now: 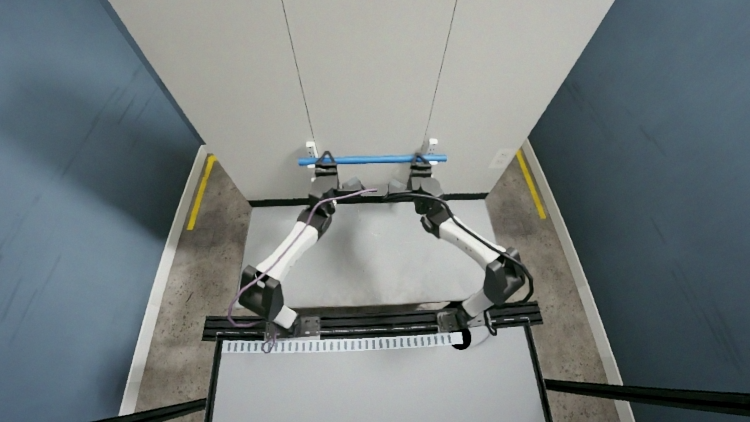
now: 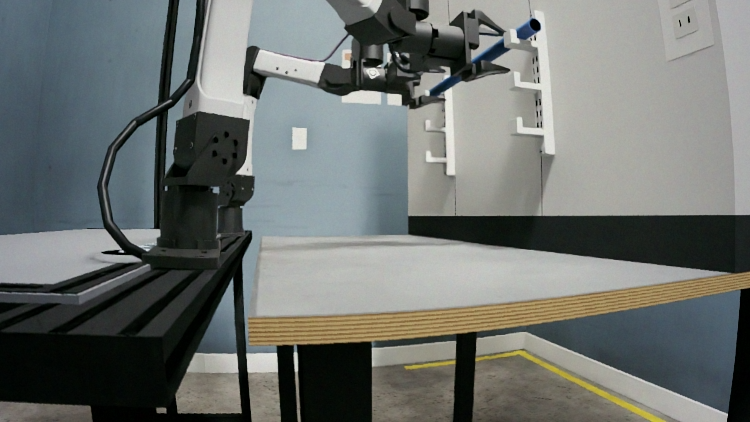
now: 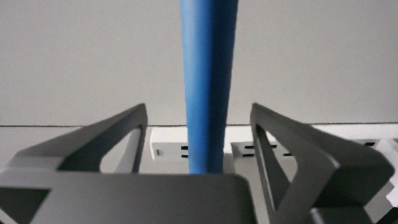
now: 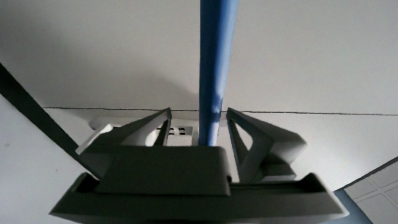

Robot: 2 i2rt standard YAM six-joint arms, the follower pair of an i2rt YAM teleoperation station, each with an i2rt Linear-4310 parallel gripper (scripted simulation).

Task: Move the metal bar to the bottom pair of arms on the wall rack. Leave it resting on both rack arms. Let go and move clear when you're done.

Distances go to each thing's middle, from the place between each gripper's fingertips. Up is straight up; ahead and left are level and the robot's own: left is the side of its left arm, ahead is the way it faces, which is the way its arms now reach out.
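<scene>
The blue metal bar (image 2: 496, 50) is 150 mm to the right of my left hand. Counted from my right hand (image 2: 507, 52), the bar is 15 cm to the left and 1 cm above.
</scene>
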